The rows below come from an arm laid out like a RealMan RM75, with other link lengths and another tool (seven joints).
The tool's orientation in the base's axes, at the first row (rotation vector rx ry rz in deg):
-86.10 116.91 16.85
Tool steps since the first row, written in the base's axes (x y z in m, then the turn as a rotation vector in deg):
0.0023 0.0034 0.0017 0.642 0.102 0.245
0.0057 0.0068 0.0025 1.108 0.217 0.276
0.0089 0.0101 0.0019 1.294 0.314 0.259
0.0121 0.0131 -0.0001 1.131 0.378 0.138
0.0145 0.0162 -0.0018 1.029 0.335 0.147
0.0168 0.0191 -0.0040 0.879 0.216 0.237
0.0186 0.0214 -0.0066 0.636 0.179 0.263
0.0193 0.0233 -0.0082 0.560 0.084 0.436
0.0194 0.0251 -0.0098 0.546 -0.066 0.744
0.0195 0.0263 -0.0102 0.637 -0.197 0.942
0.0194 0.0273 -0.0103 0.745 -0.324 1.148
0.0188 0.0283 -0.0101 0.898 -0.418 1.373
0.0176 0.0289 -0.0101 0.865 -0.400 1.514
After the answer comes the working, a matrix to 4 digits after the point.
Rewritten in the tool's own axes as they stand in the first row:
-0.0041 -0.0012 0.0011 -0.346 -0.599 0.059
-0.0080 -0.0034 0.0032 -0.547 -0.997 0.241
-0.0109 -0.0051 0.0063 -0.651 -1.133 0.363
-0.0128 -0.0067 0.0105 -0.601 -0.941 0.440
-0.0147 -0.0076 0.0142 -0.552 -0.863 0.378
-0.0163 -0.0084 0.0181 -0.479 -0.779 0.198
-0.0170 -0.0089 0.0219 -0.417 -0.570 0.081
-0.0177 -0.0086 0.0244 -0.425 -0.560 -0.130
-0.0182 -0.0079 0.0266 -0.478 -0.647 -0.457
-0.0190 -0.0075 0.0275 -0.504 -0.807 -0.653
-0.0197 -0.0070 0.0281 -0.541 -0.983 -0.847
-0.0205 -0.0062 0.0282 -0.624 -1.193 -1.026
-0.0208 -0.0049 0.0281 -0.712 -1.179 -1.142

The tool's axes in the first row as the columns of a matrix, in the base's axes (rounded; the answer above uses it unrounded):
-0.1955 -0.9267 0.3210
-0.7983 0.3405 0.4968
-0.5696 -0.1592 -0.8063

